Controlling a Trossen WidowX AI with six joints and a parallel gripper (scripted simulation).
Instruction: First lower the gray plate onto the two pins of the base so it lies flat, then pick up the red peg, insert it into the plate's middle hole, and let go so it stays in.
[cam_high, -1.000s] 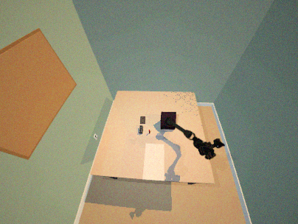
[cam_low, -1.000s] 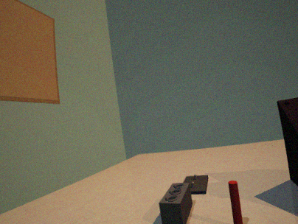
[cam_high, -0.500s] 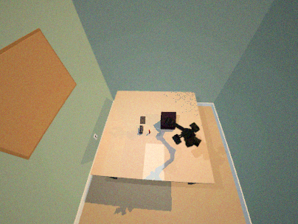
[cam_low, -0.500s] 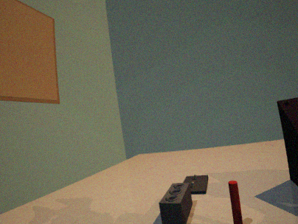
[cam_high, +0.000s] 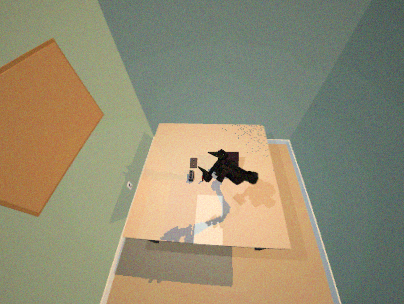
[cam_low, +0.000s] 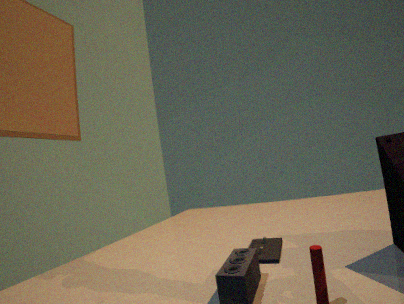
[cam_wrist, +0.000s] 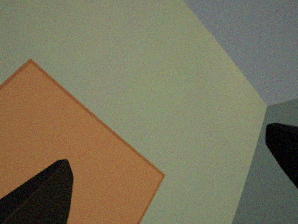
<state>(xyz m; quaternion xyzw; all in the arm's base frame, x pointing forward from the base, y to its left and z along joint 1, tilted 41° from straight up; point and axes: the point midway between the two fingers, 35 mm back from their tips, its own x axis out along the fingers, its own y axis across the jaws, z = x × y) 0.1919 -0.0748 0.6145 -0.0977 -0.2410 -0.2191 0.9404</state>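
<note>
Now: gripper tip 170 mm short of the gray plate, 240 mm to the left of it and 640 mm above it. From my gripper tip the other things lie so: pin base (170 mm ahead, 400 mm to the right, 670 mm below); red peg (50 mm ahead, 210 mm to the right, 640 mm below).
</note>
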